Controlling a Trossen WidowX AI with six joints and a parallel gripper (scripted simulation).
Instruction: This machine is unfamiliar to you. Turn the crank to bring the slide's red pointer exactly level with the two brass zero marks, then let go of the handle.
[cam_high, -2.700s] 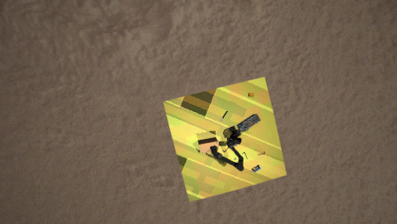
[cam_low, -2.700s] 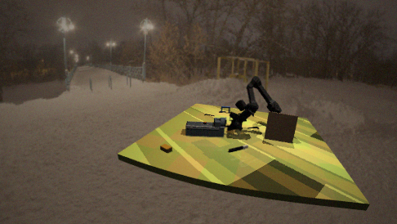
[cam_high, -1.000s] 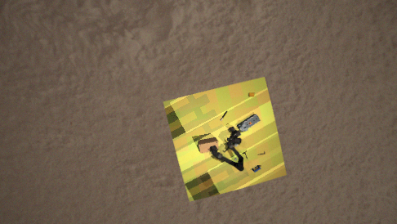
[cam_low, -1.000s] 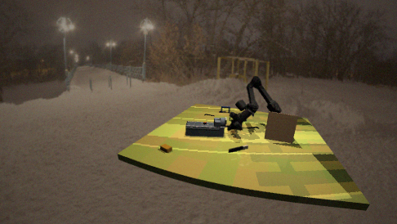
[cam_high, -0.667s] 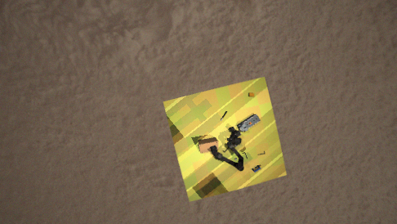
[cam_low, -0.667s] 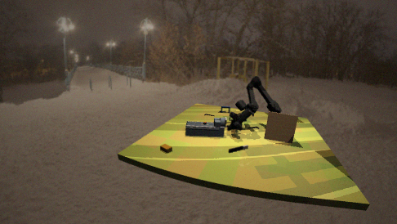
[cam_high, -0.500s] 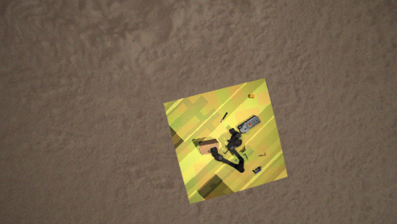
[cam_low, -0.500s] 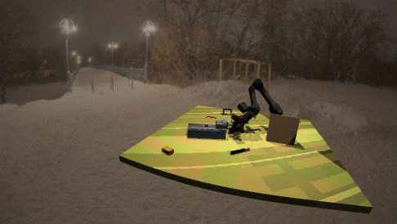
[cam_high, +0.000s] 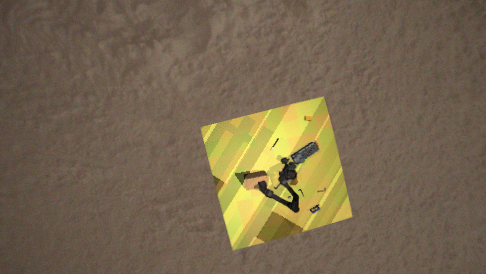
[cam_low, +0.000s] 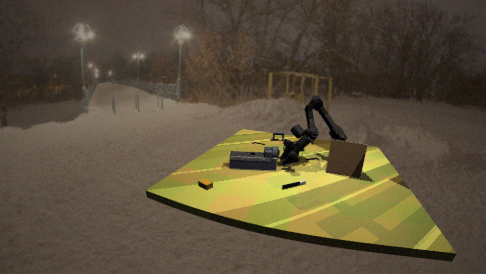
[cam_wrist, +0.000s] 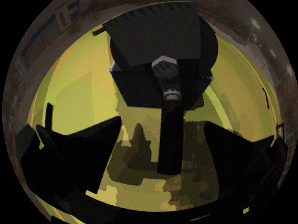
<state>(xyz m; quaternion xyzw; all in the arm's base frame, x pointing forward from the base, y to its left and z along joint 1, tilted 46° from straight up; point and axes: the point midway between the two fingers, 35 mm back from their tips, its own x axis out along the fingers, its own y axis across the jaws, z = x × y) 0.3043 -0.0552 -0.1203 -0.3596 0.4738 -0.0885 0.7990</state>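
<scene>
Now: gripper tip 20 mm past the crank handle and 30 mm below it. Round my gripper tip: black stick 100 mm behind, 210 mm to the left, 30 mm below; red pointer 160 mm ahead, 40 mm to the left, 50 mm above; grey block 70 mm behind, 140 mm to the right.
</scene>
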